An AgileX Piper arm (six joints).
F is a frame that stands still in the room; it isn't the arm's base.
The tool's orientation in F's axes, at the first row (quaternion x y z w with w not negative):
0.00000 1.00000 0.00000 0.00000
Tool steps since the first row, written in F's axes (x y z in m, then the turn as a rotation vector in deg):
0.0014 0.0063 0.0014 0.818 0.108 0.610
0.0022 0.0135 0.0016 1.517 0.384 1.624
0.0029 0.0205 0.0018 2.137 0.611 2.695
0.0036 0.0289 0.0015 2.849 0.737 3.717
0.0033 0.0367 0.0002 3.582 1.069 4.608
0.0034 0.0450 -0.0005 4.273 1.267 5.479
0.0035 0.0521 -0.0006 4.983 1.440 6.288
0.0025 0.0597 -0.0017 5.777 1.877 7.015
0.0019 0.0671 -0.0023 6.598 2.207 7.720
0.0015 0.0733 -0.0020 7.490 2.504 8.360
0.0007 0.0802 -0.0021 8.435 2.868 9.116
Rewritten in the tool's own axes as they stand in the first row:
-0.0014 0.0063 -0.0014 -0.818 0.108 -0.610
-0.0022 0.0135 -0.0016 -1.517 0.384 -1.624
-0.0029 0.0205 -0.0018 -2.137 0.611 -2.695
-0.0036 0.0289 -0.0015 -2.849 0.737 -3.717
-0.0033 0.0367 -0.0002 -3.582 1.069 -4.608
-0.0034 0.0450 0.0005 -4.273 1.267 -5.479
-0.0035 0.0521 0.0006 -4.983 1.440 -6.288
-0.0025 0.0597 0.0017 -5.777 1.877 -7.015
-0.0019 0.0671 0.0023 -6.598 2.207 -7.720
-0.0015 0.0733 0.0020 -7.490 2.504 -8.360
-0.0007 0.0802 0.0021 -8.435 2.868 -9.116

